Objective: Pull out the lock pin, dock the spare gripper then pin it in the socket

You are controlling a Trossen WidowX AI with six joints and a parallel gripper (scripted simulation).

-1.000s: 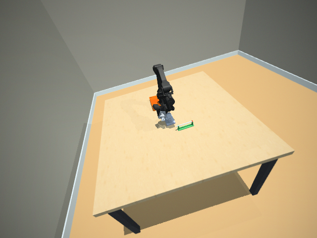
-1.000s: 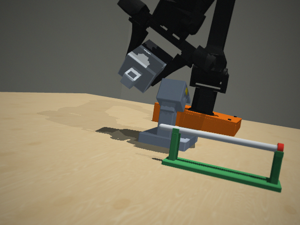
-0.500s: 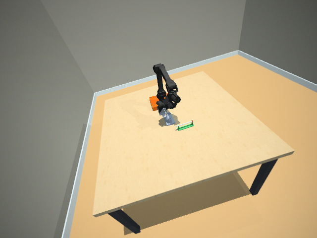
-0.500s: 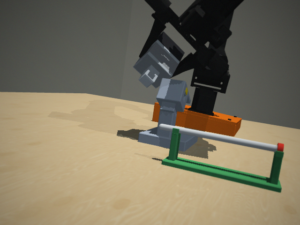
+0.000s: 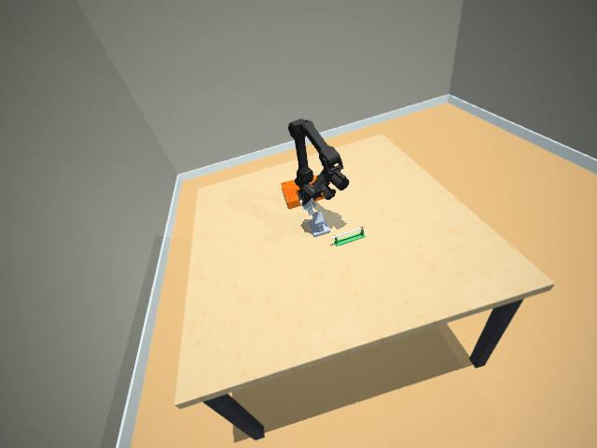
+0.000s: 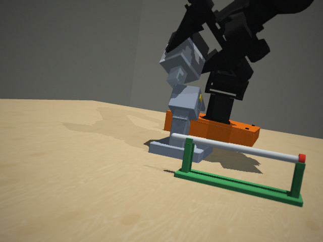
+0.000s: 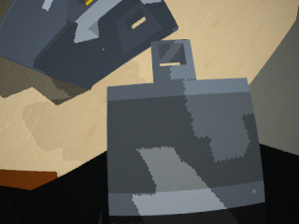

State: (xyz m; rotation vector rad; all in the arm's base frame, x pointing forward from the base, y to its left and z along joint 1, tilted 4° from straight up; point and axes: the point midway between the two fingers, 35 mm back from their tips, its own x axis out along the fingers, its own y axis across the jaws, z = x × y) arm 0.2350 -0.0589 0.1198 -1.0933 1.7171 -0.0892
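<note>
My gripper tip is 17 cm short of the green rack, 12 cm to the right of it and 12 cm above it. Also, from my gripper tip: grey mount (9 cm below, 4 cm to the left, 4 cm ahead); spare gripper (1 cm to the left, 1 cm above).
</note>
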